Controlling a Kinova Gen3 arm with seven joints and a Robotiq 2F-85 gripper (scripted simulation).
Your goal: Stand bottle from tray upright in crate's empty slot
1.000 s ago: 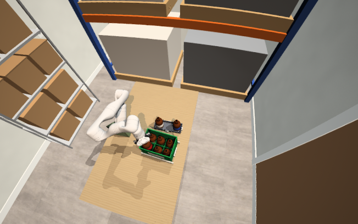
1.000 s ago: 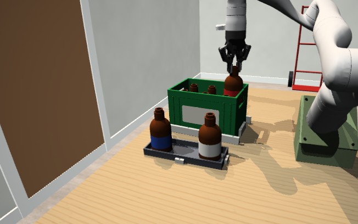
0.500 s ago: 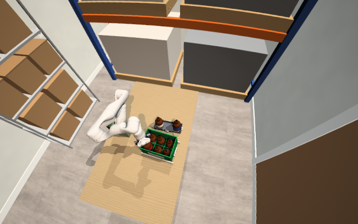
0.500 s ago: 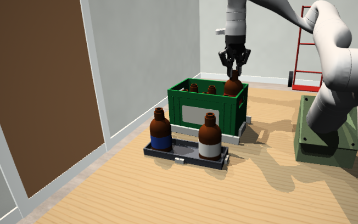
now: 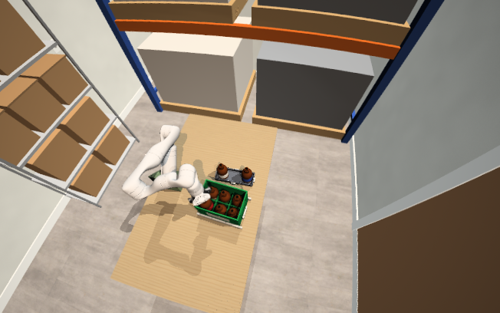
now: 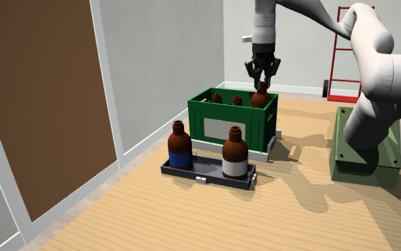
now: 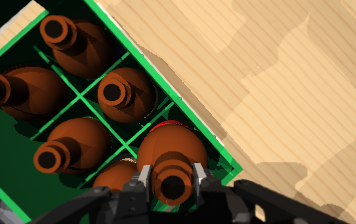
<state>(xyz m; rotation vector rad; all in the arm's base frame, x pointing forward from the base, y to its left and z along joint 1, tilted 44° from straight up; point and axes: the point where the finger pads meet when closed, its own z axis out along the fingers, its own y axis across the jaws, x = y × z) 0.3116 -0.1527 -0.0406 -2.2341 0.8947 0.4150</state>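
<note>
My hand is 14 cm above the green crate, 9 cm short of it and 4 cm to the right of it. Round my hand: dark tray (27 cm to the left, 21 cm below, 11 cm ahead).
</note>
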